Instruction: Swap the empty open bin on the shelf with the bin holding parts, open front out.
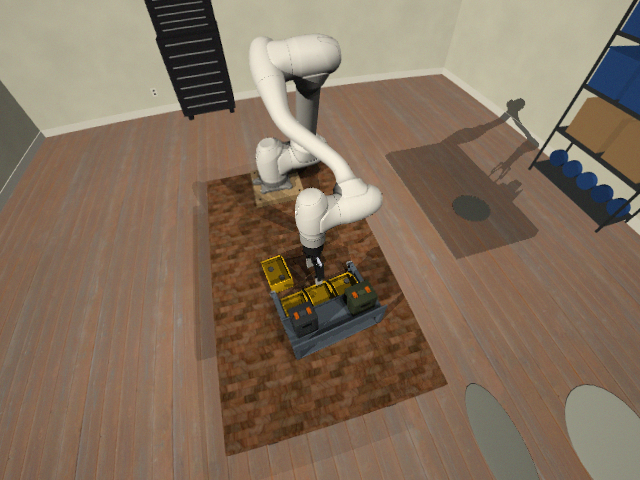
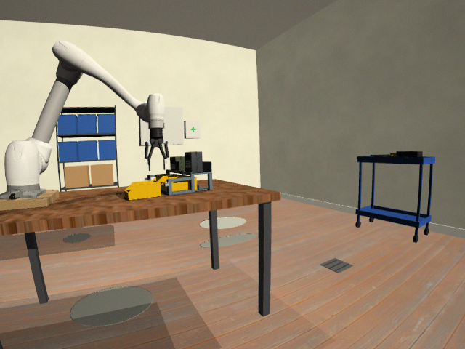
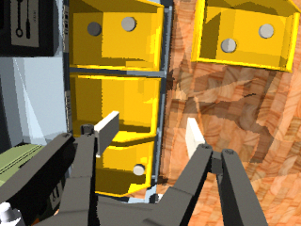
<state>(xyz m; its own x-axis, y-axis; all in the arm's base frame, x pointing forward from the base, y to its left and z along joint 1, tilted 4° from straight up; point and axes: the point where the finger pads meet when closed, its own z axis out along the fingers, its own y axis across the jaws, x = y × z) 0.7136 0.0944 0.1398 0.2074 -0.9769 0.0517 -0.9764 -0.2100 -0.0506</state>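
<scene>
My hand is 14 cm above the shelf lip and 1 cm past it. Also, from my hand: dark box: 20 cm ahead, 8 cm to the right, 1 cm above; then board: 19 cm ahead, 5 cm below, 4 cm to the left; then green box: 16 cm ahead, 15 cm to the left.
</scene>
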